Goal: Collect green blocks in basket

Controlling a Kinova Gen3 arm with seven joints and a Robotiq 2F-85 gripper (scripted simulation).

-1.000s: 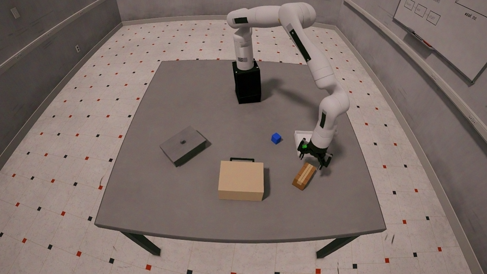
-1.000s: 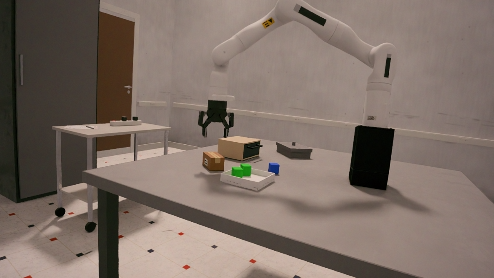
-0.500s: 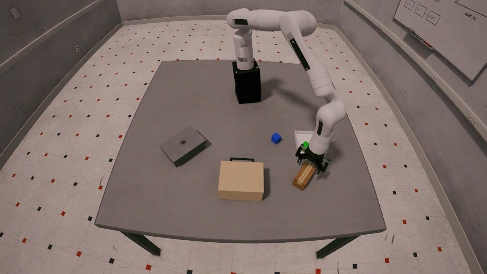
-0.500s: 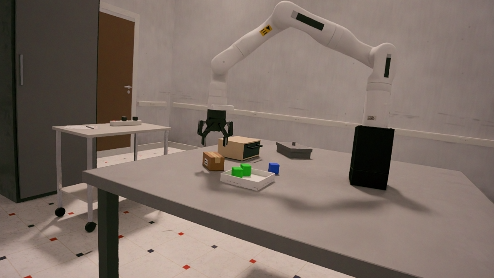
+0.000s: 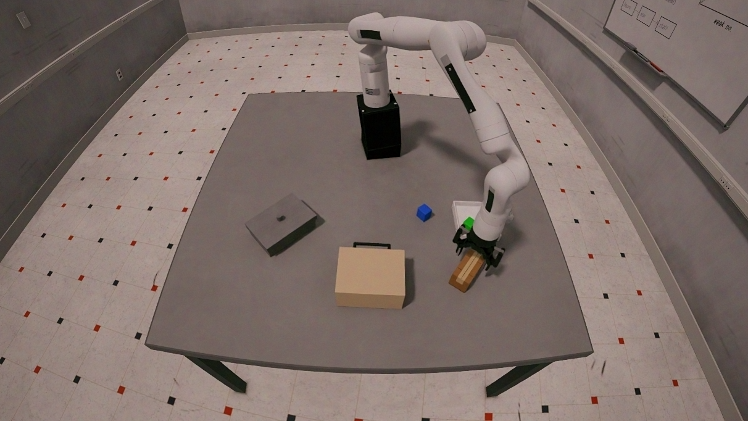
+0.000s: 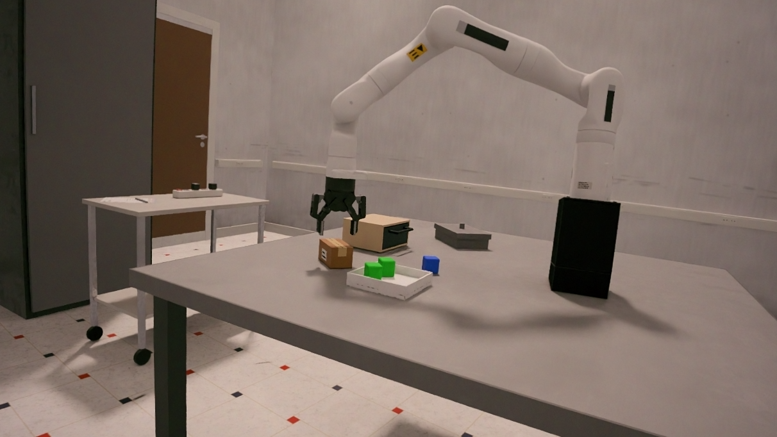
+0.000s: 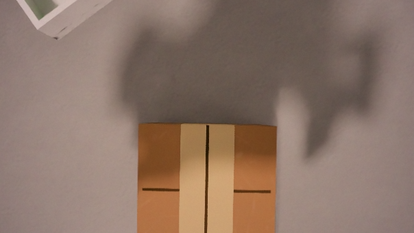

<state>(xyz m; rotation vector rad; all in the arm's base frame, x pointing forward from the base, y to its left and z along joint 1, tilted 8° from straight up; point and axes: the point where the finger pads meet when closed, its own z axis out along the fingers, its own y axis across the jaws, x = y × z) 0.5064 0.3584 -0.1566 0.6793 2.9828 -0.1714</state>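
My gripper is now 50 mm above the brown cardboard box. From my hand the other things lie so: light wooden cabinet: 270 mm to the right, 80 mm ahead, 40 mm below; white basket: 210 mm behind, 70 mm below, 30 mm to the left; drawer: 270 mm to the right, 70 mm ahead, 50 mm below.
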